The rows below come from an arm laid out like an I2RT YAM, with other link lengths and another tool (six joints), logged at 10 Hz.
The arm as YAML. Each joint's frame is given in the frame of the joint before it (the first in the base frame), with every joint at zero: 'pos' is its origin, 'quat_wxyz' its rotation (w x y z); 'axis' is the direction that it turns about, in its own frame. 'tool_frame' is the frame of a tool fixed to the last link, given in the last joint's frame.
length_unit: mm
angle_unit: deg
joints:
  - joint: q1
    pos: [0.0, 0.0, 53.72]
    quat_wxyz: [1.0, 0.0, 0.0, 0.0]
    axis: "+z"
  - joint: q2
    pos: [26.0, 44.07, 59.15]
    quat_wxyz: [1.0, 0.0, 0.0, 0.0]
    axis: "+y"
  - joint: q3
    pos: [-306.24, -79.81, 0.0]
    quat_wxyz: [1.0, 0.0, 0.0, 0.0]
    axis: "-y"
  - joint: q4
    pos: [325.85, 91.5, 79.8]
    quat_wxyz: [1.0, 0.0, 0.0, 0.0]
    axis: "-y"
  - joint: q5
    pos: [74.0, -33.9, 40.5]
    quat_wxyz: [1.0, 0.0, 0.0, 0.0]
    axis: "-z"
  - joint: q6
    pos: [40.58, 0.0, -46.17]
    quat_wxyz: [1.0, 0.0, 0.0, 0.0]
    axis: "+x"
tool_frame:
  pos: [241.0, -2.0, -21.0]
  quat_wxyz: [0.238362, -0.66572, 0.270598, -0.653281]
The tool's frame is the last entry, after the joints.
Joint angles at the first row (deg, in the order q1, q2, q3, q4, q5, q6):
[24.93 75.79 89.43 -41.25 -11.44 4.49]
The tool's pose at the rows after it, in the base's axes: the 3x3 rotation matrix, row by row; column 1 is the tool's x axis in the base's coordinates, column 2 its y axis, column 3 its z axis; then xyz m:
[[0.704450 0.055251 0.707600], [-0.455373 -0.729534 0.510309], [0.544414 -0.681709 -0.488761]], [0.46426 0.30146 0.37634]
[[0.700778 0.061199 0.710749], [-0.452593 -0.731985 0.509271], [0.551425 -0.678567 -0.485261]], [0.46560 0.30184 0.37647]
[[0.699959 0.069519 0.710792], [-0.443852 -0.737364 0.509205], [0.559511 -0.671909 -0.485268]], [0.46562 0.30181 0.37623]
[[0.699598 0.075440 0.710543], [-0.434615 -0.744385 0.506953], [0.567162 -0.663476 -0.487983]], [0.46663 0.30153 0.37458]
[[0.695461 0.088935 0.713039], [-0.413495 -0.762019 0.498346], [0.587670 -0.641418 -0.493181]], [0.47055 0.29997 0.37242]
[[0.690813 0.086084 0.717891], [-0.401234 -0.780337 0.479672], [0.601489 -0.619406 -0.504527]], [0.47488 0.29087 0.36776]
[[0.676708 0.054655 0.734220], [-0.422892 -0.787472 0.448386], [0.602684 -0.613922 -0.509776]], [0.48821 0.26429 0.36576]
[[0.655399 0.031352 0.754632], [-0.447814 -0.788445 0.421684], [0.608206 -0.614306 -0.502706]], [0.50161 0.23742 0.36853]
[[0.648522 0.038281 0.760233], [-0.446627 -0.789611 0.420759], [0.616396 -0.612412 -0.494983]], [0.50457 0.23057 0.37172]
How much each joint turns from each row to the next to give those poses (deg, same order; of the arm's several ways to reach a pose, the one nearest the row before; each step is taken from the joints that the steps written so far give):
[0.11 0.15 -0.20 0.32 0.13 -0.24]
[0.09 0.00 -0.20 0.44 0.20 -0.33]
[0.02 0.00 -0.02 0.00 0.00 -0.67]
[0.00 0.18 0.02 -0.04 0.08 -0.73]
[-0.05 0.61 0.46 -0.22 0.42 -1.79]
[-0.81 0.20 0.07 -0.66 0.35 -1.59]
[-3.58 0.00 0.00 -0.48 -1.07 -0.99]
[-3.78 -0.14 0.00 0.18 -1.42 -0.94]
[-1.20 -0.17 0.00 0.21 -0.92 -0.85]

